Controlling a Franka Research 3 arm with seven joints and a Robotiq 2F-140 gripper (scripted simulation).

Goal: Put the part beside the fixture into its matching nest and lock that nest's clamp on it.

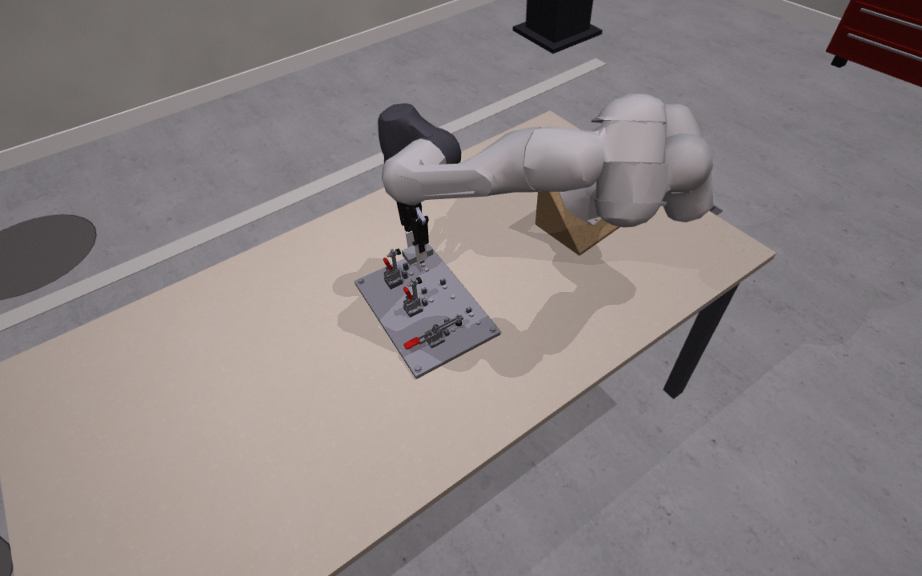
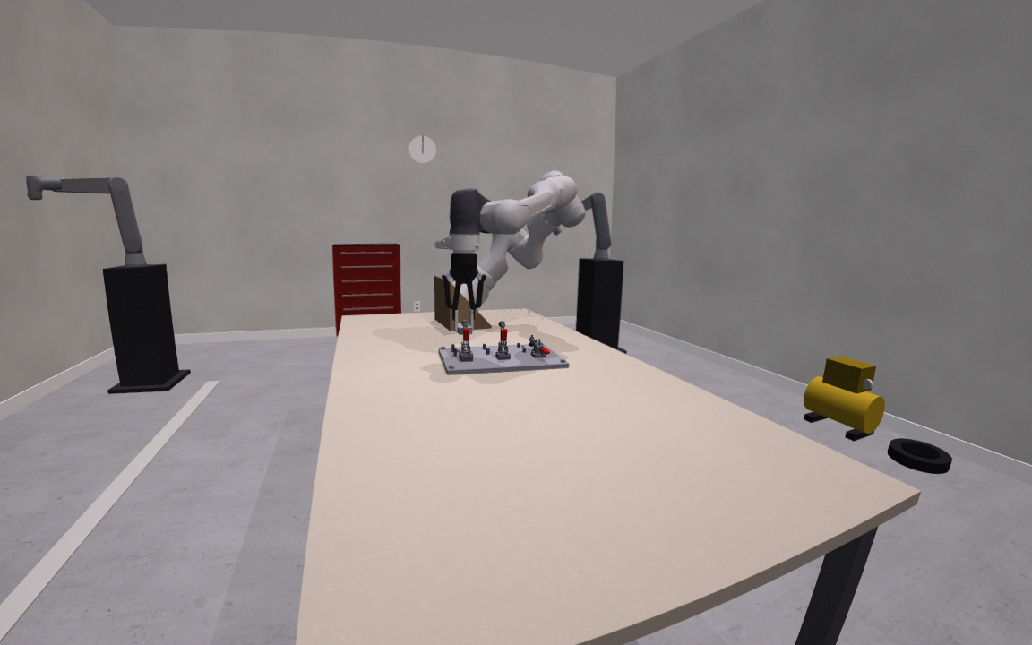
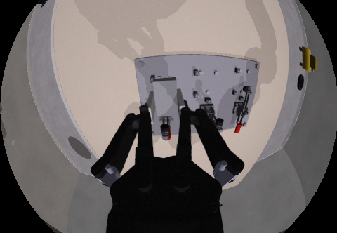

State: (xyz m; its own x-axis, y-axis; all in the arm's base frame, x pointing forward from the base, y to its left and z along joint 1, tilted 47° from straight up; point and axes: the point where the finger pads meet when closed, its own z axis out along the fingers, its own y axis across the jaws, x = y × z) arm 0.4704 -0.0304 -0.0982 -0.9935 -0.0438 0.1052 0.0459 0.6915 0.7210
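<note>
Right now the part is 30 mm below my hand. The rest, counted from my hand: grey fixture plate: 50 mm ahead, 100 mm to the left, 110 mm below.
</note>
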